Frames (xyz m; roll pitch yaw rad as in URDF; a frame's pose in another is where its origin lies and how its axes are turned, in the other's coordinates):
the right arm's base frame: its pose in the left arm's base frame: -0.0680 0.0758 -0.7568 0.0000 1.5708 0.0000
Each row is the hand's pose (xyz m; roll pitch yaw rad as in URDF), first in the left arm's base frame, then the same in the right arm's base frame.
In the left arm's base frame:
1: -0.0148 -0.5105 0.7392 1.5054 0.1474 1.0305
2: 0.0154 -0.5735 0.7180 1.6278 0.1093 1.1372
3: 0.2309 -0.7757 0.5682 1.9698 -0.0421 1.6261
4: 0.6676 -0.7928 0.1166 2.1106 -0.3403 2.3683
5: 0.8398 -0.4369 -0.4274 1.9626 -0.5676 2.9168
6: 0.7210 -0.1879 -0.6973 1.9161 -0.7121 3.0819
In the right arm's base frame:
1: -1.4960 -0.5863 0.0532 0.0225 -0.5338 1.3994
2: -1.4748 -0.6493 0.0834 0.1075 -0.4308 1.4505
3: -1.3250 -0.8515 0.2989 0.4013 0.0553 1.6130
4: -0.8734 -0.8686 0.7356 0.8693 0.7404 2.0400
5: -0.3294 -0.5127 0.9078 1.5605 0.9649 2.8053
6: -0.0595 -0.2637 0.7890 1.8249 0.8566 3.0726

